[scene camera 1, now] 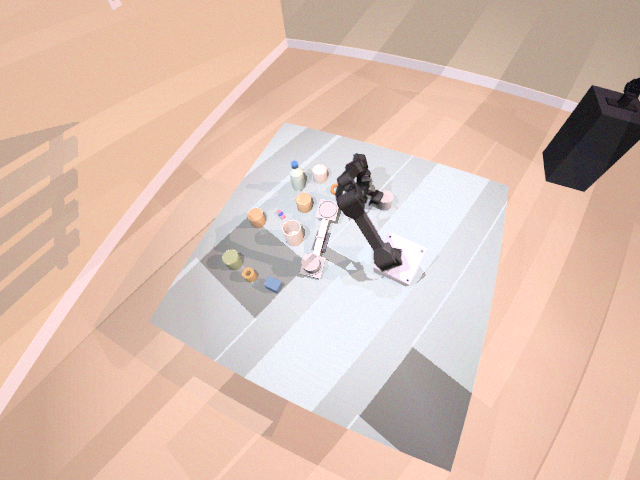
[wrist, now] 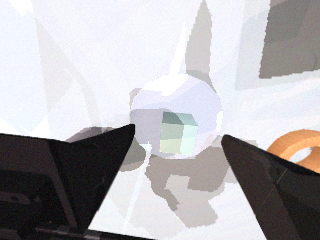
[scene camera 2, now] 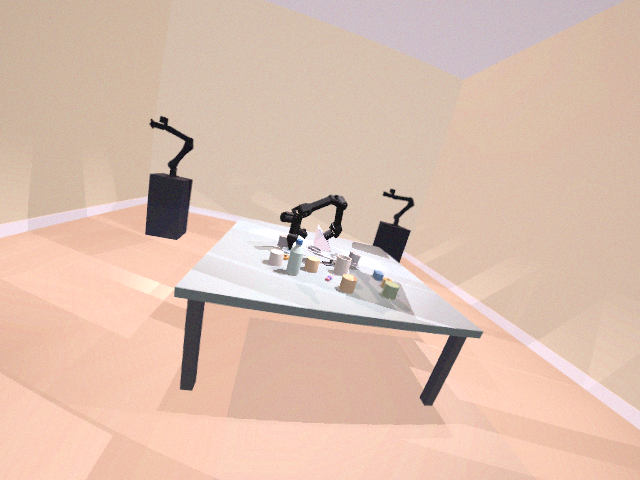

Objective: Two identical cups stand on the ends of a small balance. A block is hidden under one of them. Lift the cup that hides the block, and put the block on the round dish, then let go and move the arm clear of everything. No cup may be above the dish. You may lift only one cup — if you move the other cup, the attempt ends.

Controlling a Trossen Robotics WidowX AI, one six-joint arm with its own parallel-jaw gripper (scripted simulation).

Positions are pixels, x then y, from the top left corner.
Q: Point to a balance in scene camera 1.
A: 327,210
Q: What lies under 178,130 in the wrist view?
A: A pale green block.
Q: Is the gripper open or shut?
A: Open.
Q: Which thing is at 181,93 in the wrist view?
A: A pale round dish.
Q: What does the gripper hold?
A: Nothing.
